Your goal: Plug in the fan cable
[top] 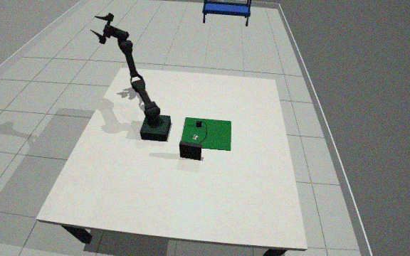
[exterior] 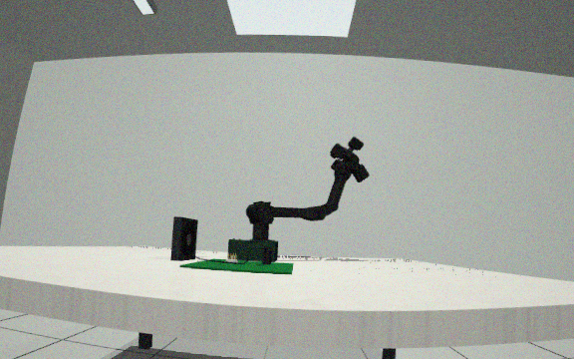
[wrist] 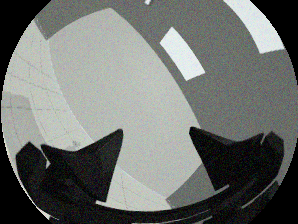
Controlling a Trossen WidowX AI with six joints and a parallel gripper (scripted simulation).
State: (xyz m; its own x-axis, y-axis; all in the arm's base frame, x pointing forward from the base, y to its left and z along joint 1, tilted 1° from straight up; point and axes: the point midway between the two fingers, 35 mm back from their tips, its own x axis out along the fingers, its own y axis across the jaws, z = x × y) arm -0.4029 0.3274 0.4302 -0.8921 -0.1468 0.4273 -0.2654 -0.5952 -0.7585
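My gripper tip is 71 cm short of the small black plug, 24 cm to the left of it and 49 cm above it. Round my gripper tip: pale fan header 70 cm ahead, 34 cm to the right, 52 cm below; green board 77 cm ahead, 29 cm to the right, 53 cm below; black fan 70 cm ahead, 48 cm to the right, 46 cm below.
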